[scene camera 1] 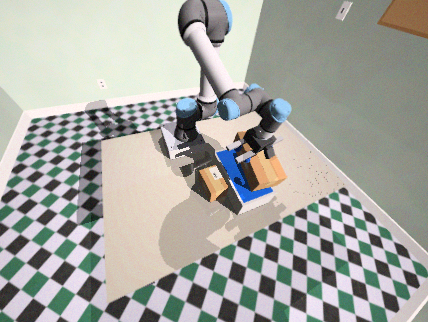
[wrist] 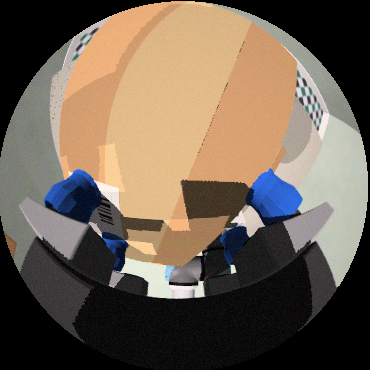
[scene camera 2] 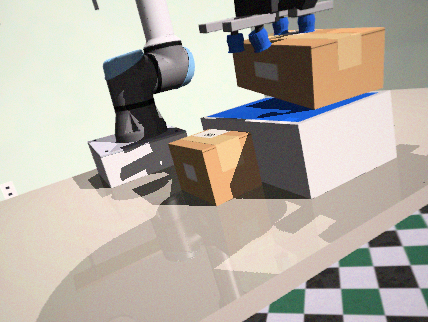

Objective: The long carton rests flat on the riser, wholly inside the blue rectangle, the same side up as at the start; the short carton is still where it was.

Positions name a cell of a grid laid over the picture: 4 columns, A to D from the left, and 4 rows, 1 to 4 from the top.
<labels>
The suction head (scene camera 2: C1) is 0.65 m from the lens. A long carton (scene camera 2: C1) is 0.57 m from the lens. A riser with blue rectangle (scene camera 2: C2): 0.51 m from the lens. The marked spots on the riser with blue rectangle and the suction head are 0.24 m apart.
</labels>
